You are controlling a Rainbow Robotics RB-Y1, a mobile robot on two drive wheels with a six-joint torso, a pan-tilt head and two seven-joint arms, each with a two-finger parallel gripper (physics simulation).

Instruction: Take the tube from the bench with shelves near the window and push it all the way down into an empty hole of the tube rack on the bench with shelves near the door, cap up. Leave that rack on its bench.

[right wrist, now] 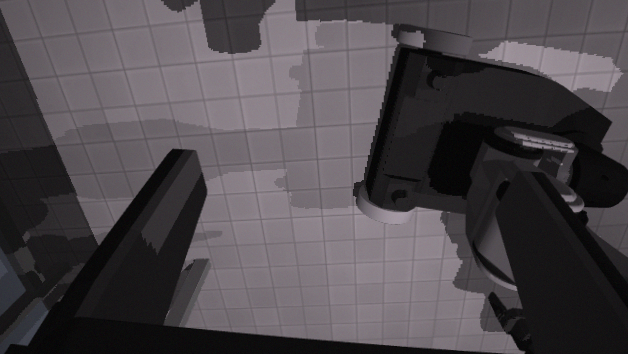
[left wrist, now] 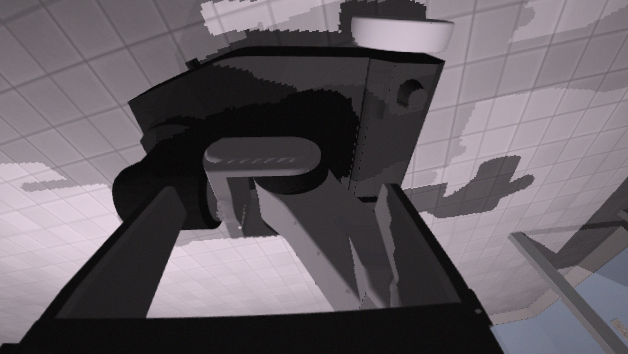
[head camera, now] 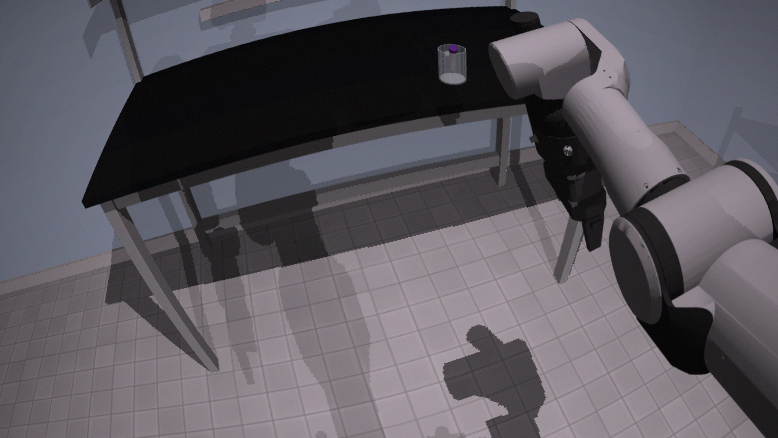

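Note:
A tube with a purple cap (head camera: 452,48) stands cap up in a clear glass beaker (head camera: 452,69), on the right part of the black bench top (head camera: 261,97). The tube's body is hard to make out. My right gripper (head camera: 587,228) (right wrist: 352,181) is open and empty, pointing down beside the bench's front right part, lower than the top in the head camera view. My left gripper (left wrist: 281,198) is open and empty; it does not show in the head camera view. The tube rack and the other bench do not show in these views.
My right arm (head camera: 620,125) covers the bench's right end. The bench's front legs (head camera: 163,293) (head camera: 567,253) reach the tiled floor (head camera: 413,304). A blue wall (head camera: 43,163) is behind. My dark wheeled base (left wrist: 390,125) (right wrist: 410,135) shows under both wrists.

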